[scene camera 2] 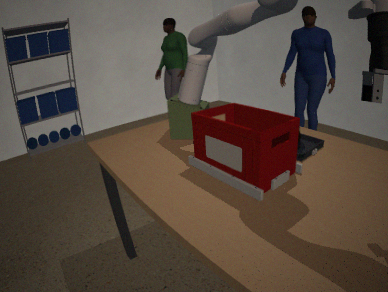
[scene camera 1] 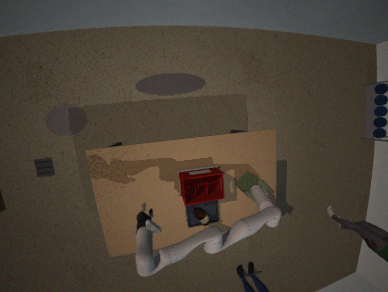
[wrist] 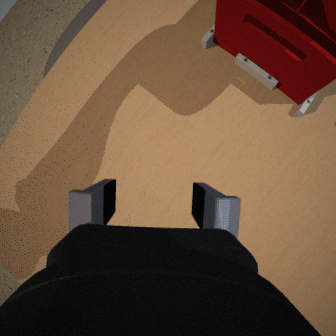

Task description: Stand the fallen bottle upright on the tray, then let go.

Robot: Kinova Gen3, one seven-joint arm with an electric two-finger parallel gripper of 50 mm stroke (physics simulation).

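Where they show: gripper, fingertip midpoint: (scene camera 2: pixel 370 101) (scene camera 1: pixel 147 206) (wrist: pixel 153 196); arm's base, link origin: (scene camera 2: pixel 189 101) (scene camera 1: pixel 256 189).
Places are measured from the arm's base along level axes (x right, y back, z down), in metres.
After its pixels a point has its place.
The brown bottle with a pale end (scene camera 1: pixel 201 215) {x -0.174, y -0.409, z 0.073 m} lies on its side on the dark tray (scene camera 1: pixel 214 210) {x -0.190, y -0.284, z 0.142 m} (scene camera 2: pixel 311 148) {x -0.177, y -0.509, z 0.122 m} in scene camera 1. The bottle does not show in scene camera 2, where the red crate hides part of the tray, nor in the wrist view. My gripper (scene camera 1: pixel 147 209) {x 0.052, y -0.769, z -0.127 m} (scene camera 2: pixel 372 92) {x 0.052, y -0.769, z -0.127 m} (wrist: pixel 153 196) {x 0.052, y -0.769, z -0.127 m} is open and empty. It hangs above the table, well to the left of the tray in scene camera 1, and points down at the wooden top in the wrist view.
A red crate with dividers (scene camera 1: pixel 183 188) {x 0.099, y -0.542, z -0.028 m} (scene camera 2: pixel 267 155) {x 0.134, y -0.544, z 0.038 m} (wrist: pixel 260 50) {x 0.080, y -0.543, z 0.070 m} stands right beside the tray, with pale strips around its foot. The arm's green base block (scene camera 1: pixel 245 182) {x 0.047, y -0.061, z 0.056 m} (scene camera 2: pixel 180 121) {x 0.072, y -0.035, z 0.069 m} stands beyond the crate. Two people stand behind the table in scene camera 2.
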